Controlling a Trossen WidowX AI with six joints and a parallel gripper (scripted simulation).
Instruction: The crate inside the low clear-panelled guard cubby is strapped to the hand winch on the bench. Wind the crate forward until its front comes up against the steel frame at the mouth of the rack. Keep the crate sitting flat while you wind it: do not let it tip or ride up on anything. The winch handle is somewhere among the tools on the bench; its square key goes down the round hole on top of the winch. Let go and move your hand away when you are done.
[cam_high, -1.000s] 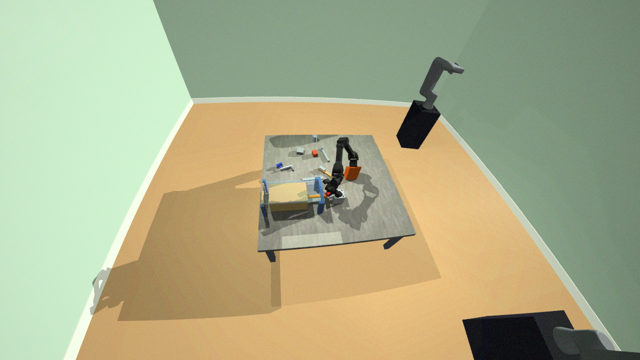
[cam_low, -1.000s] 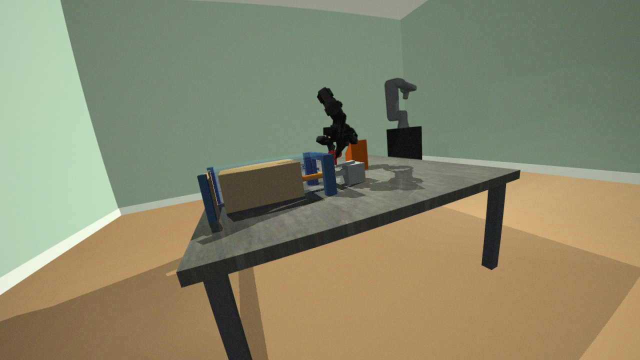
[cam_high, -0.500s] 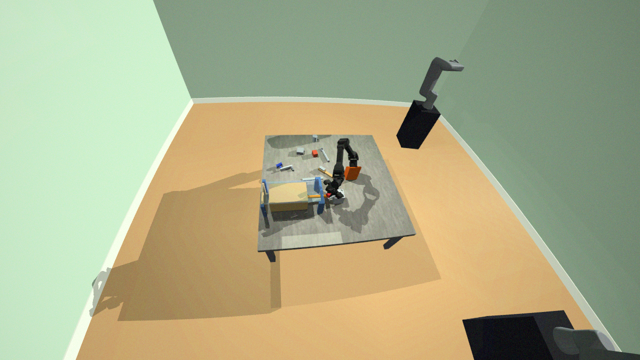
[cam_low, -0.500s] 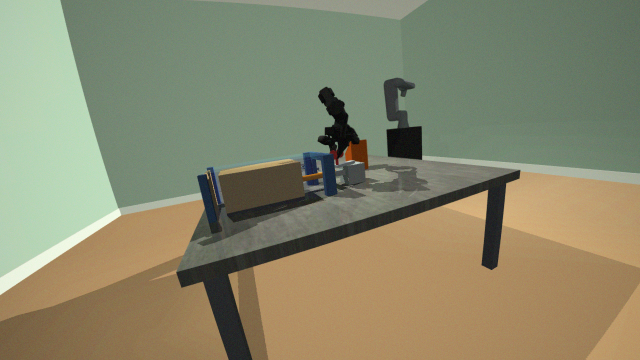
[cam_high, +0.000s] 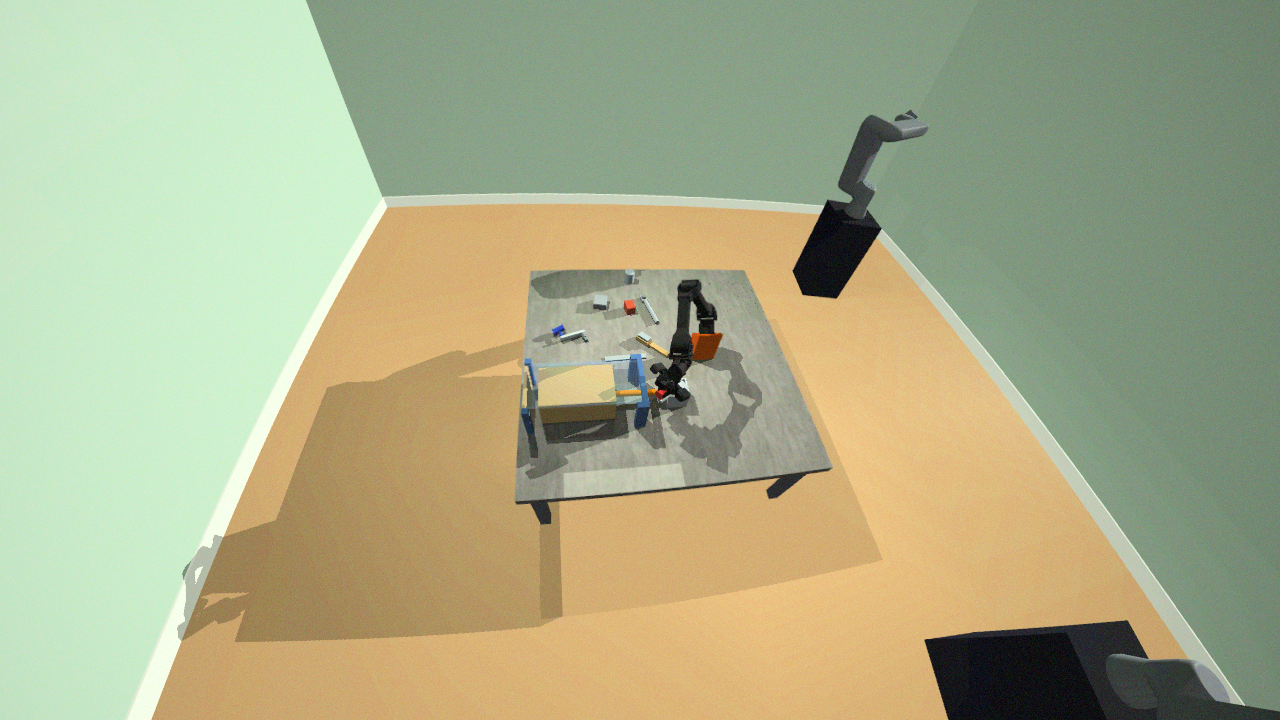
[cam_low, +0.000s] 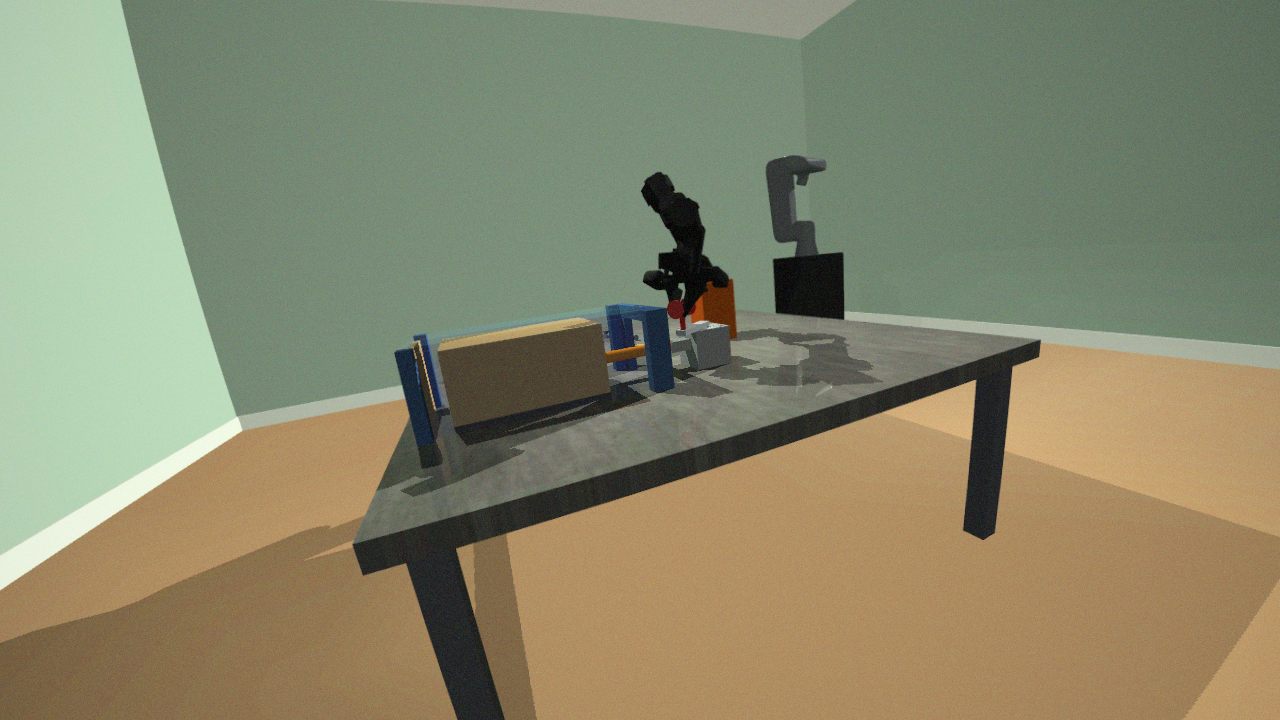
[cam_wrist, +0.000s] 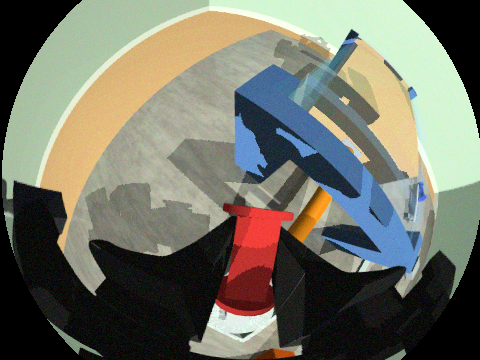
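Now: the grey winch 10 cm behind my gripper tip, 9 cm to the right of it and 10 cm below it. Also, from my gripper tip: tan-handled tool (1 cm ahead, 38 cm to the right, 11 cm below); red knob (1 cm behind, 1 cm to the right); grey bar (13 cm ahead, 29 cm to the right, 13 cm below).
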